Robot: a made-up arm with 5 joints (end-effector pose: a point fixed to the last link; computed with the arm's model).
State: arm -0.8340 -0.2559 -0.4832 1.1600 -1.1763
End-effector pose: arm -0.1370 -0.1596 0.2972 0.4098 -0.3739 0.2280 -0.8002
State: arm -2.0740 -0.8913 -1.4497 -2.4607 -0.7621
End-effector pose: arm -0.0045 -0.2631 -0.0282 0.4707 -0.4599 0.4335 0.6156
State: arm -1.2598 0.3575 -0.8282 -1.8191 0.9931
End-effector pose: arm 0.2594 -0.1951 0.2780 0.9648 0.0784 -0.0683 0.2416
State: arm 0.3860 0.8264 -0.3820 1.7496 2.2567
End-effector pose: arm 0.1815 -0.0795 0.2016 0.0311 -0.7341 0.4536 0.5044
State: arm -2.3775 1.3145 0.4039 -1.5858 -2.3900
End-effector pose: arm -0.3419 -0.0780 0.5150 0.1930 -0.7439 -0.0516 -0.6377
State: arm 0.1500 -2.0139 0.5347 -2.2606 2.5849
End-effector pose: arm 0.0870 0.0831 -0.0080 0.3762 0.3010 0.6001 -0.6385
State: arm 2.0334 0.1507 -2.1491 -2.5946 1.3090
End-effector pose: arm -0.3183 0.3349 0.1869 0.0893 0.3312 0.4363 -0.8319
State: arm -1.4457 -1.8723 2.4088 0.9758 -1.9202
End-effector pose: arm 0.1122 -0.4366 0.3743 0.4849 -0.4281 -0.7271 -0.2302
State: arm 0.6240 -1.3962 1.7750 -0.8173 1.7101
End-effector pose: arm 0.1527 0.1646 0.0857 0.7158 0.2950 0.3719 -0.5121
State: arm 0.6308 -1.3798 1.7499 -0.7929 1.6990
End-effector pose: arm 0.1513 0.1631 0.0898 0.7273 0.2839 0.3763 -0.4989
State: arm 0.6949 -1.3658 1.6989 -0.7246 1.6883
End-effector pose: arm 0.1447 0.1643 0.0976 0.7683 0.2501 0.3719 -0.4570
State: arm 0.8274 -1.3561 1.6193 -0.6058 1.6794
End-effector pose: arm 0.1334 0.1705 0.1106 0.8362 0.1949 0.3500 -0.3747
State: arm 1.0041 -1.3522 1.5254 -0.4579 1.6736
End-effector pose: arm 0.1186 0.1830 0.1281 0.9060 0.1369 0.3064 -0.2581
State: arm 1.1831 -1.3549 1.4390 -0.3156 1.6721
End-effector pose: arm 0.1004 0.1993 0.1464 0.9538 0.0957 0.2513 -0.1338
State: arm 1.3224 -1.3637 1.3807 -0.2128 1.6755
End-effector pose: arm 0.0820 0.2127 0.1604 0.9752 0.0766 0.2042 -0.0372
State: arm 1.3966 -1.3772 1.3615 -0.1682 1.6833
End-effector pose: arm 0.0702 0.2195 0.1662 0.9812 0.0722 0.1789 0.0089
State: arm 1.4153 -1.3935 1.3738 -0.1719 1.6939
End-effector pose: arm 0.0665 0.2209 0.1647 0.9820 0.0742 0.1733 0.0113
